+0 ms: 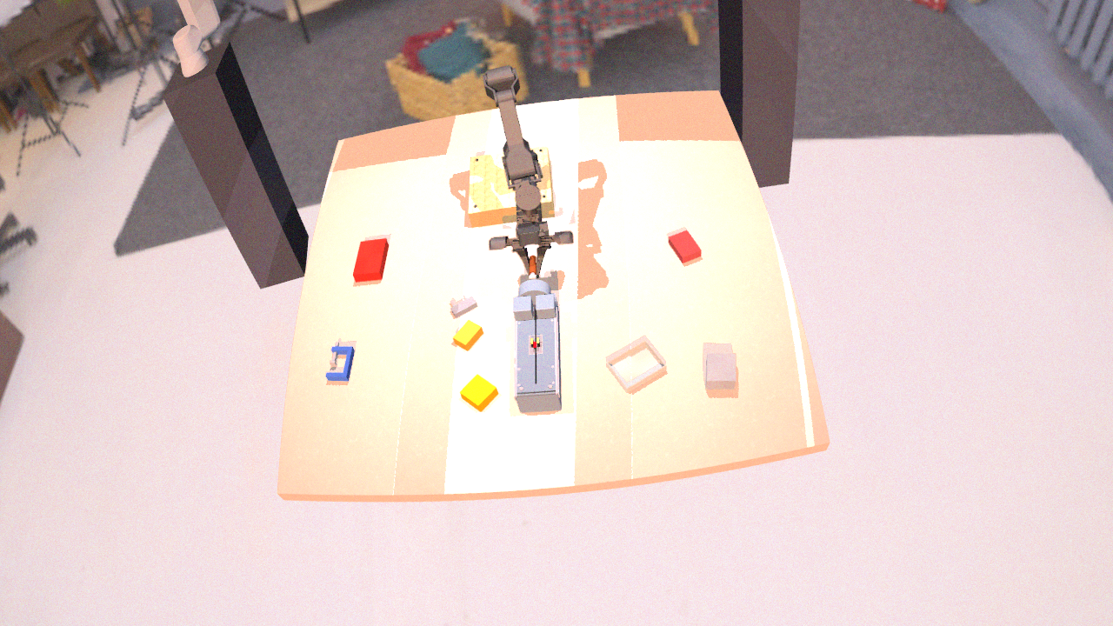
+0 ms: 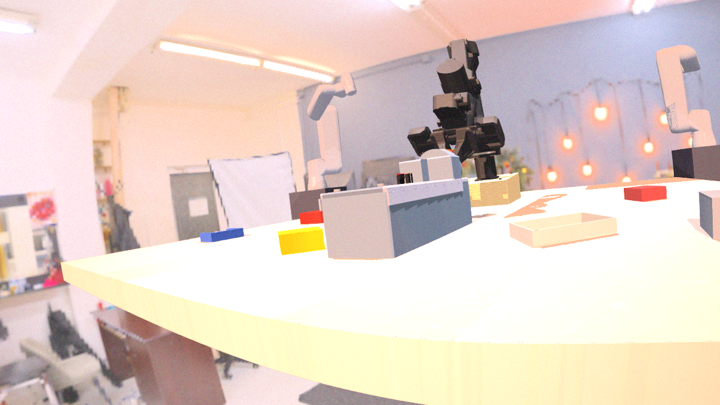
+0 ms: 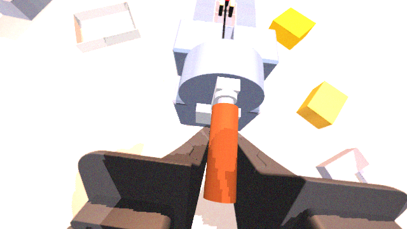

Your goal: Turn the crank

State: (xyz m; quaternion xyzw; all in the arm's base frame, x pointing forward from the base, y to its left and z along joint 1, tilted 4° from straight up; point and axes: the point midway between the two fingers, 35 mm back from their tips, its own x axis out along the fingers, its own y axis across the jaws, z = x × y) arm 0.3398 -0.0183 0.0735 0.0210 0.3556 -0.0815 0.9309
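Right now the orange crank handle is 30 mm above my gripper tip and 20 mm behind it. From my gripper tip the other things lie so: shallow white tray: 230 mm ahead, 180 mm to the left, 90 mm below; then red pointer: 170 mm ahead, 30 mm to the right, 10 mm below; then yellow cube: 220 mm ahead, 170 mm to the right, 80 mm below.
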